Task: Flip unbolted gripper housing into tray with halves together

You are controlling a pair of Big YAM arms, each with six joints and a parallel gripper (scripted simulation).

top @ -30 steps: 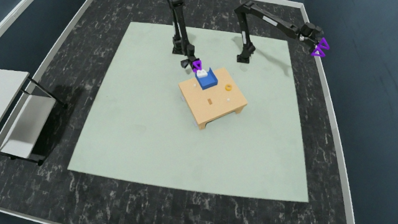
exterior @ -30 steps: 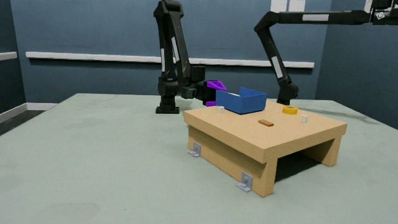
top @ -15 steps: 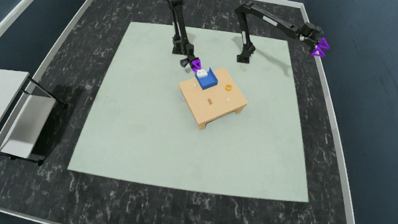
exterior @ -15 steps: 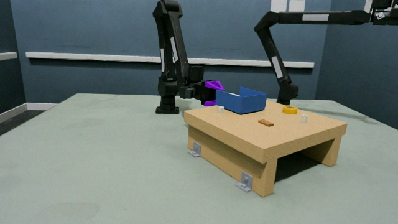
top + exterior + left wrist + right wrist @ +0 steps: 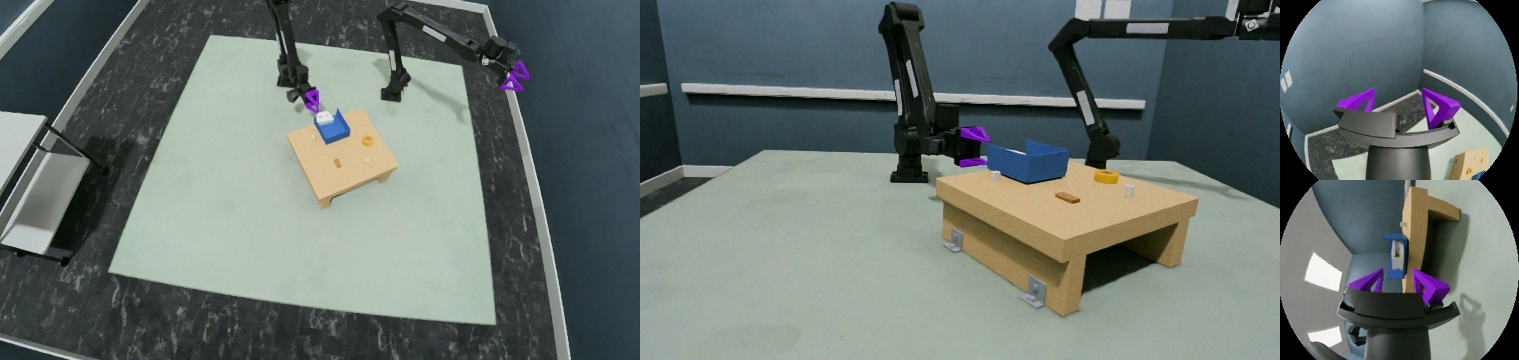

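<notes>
My right hand is 60 mm short of the white gripper housing and 40 mm to the right of it. Round my right hand: blue tray 110 mm ahead, 80 mm to the left.
</notes>
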